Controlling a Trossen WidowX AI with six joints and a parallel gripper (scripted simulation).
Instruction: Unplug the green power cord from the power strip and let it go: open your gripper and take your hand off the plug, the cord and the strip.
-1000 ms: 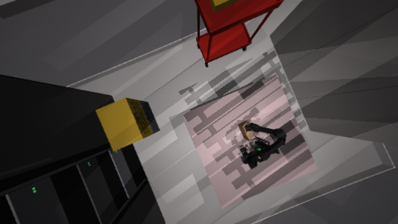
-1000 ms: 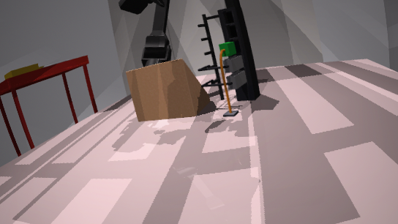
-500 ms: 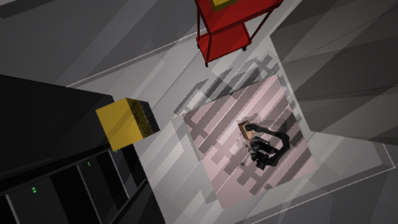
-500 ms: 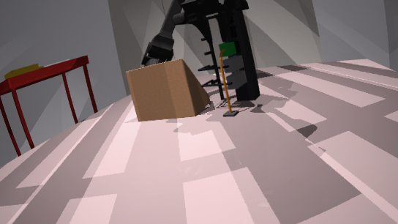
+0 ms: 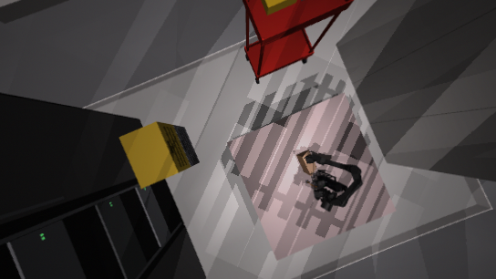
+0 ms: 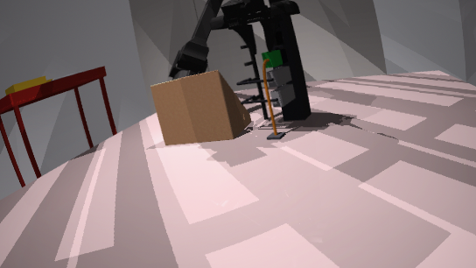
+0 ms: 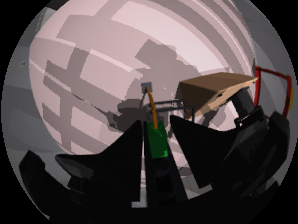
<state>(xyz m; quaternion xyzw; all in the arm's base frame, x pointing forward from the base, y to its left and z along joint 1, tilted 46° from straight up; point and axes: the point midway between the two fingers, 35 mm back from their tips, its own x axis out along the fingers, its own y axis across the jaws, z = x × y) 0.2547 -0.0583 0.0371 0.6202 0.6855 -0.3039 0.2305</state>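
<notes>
My gripper tip is now 6 cm to the right of the green plug and 1 cm above it.
</notes>
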